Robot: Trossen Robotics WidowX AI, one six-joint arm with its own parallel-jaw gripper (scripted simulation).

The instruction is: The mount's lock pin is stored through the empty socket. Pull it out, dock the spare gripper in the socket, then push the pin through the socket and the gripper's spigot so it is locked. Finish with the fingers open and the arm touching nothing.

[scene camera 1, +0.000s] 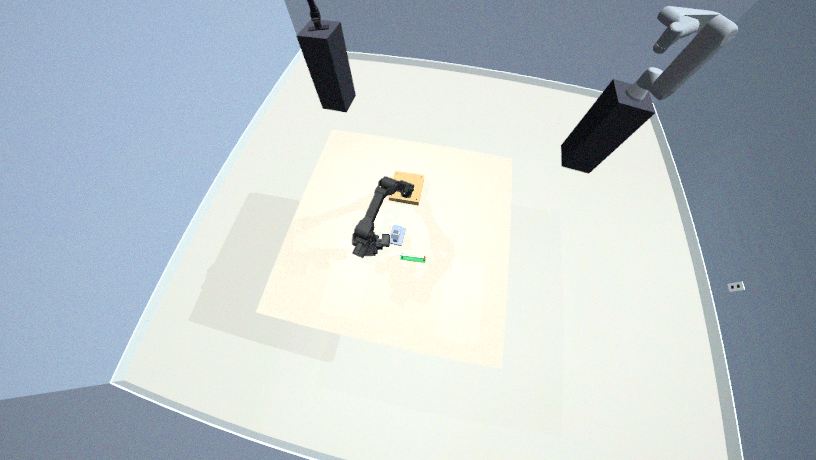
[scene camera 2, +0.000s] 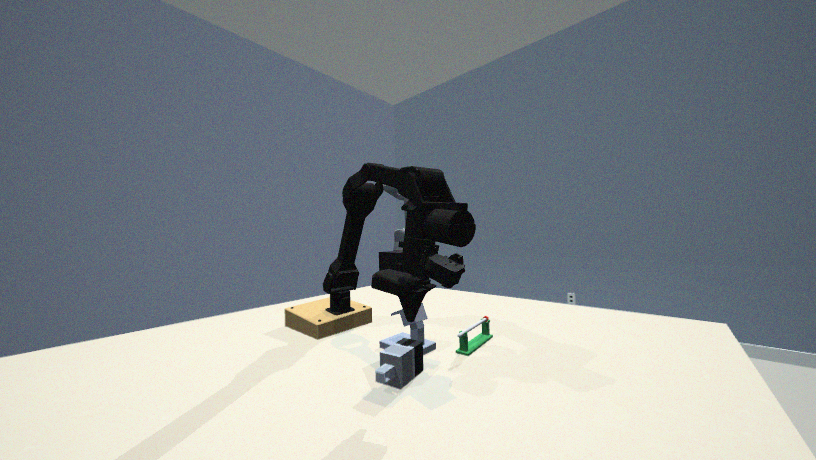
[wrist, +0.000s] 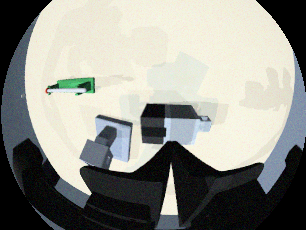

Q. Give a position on a spare gripper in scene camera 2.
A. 400,363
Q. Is my gripper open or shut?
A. Shut.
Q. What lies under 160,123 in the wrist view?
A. A spare gripper.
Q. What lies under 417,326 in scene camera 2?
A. A grey mount.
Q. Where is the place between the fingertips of my gripper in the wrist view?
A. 171,145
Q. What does my gripper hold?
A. Nothing.
